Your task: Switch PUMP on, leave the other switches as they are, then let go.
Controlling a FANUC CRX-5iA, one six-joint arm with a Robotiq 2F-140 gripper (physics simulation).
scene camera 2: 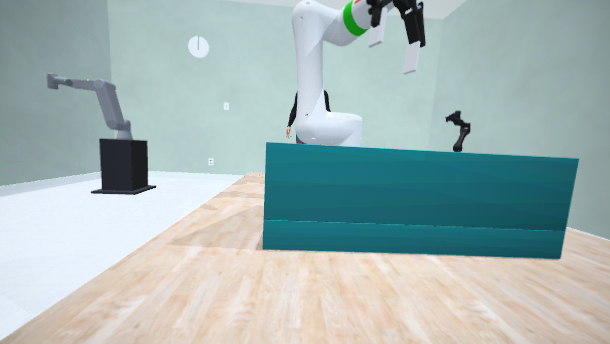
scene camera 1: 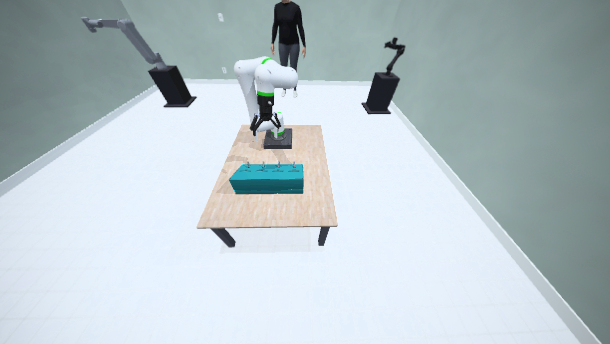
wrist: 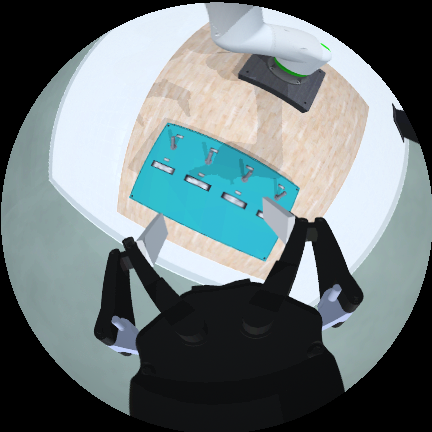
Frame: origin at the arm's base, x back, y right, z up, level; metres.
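Where they show: gripper, fingertip midpoint: (scene camera 2: 393, 59) (scene camera 1: 266, 139) (wrist: 213, 215); arm's base, link origin: (scene camera 1: 278, 136) (wrist: 287, 68).
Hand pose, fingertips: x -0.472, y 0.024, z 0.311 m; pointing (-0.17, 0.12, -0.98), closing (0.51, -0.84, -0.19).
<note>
Each offset is from my fingertips to the top centre of the thing. "spot": to the spot under its first point. Level surfaces: height alone.
The teal switch box (scene camera 1: 267, 185) (scene camera 2: 410, 190) (wrist: 200, 210) stands on the table. Four small grey levers rise from its top in scene camera 1 and the wrist view. The PUMP switch @[dx +0.026, dy +0.064, dz -0.238 m] (scene camera 1: 263, 165) (wrist: 210, 157) is second from the left in both, with its label plate @[spot: dx -0.056, dy +0.065, dz -0.248 m] (wrist: 197, 182) on the side away from the robot base. The label lettering is blurred now, and the exact lever settings are hard to tell. My gripper (scene camera 1: 266, 136) (scene camera 2: 393, 56) (wrist: 213, 215) is open and empty, well above the box and apart from the levers. The switches are hidden in scene camera 2.
The neighbouring levers (wrist: 173, 142) (wrist: 247, 174) stand on either side of PUMP, and another lever @[dx +0.019, dy -0.176, dz -0.238 m] (wrist: 280, 193) is at the right end. The robot's dark base plate (scene camera 1: 278, 146) (wrist: 300, 97) is behind the box on the wooden table @[dz -0.367 m] (scene camera 1: 270, 215) (scene camera 2: 310, 295) (wrist: 325, 150).
</note>
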